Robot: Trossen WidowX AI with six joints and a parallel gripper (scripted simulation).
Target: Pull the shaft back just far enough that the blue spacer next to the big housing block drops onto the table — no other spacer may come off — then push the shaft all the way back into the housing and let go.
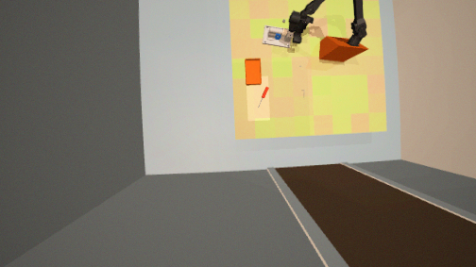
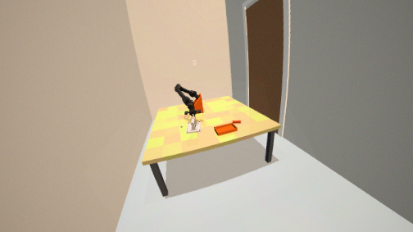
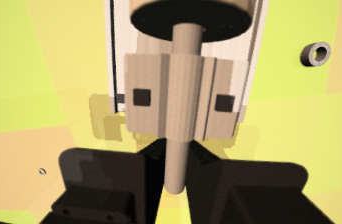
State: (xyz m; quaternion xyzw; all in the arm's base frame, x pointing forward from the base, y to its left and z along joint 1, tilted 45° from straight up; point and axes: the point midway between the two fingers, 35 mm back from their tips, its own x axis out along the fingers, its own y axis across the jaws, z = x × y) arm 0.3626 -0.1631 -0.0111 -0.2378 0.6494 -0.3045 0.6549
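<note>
My gripper tip is 120 mm short of the blue spacer, 10 mm to the left of it and 30 mm above it. Round my gripper tip: grey piece 70 mm ahead, 150 mm to the right, 40 mm below; orange tray 300 mm ahead, 290 mm to the left, 40 mm below; fixture 130 mm ahead, 10 mm to the right.
</note>
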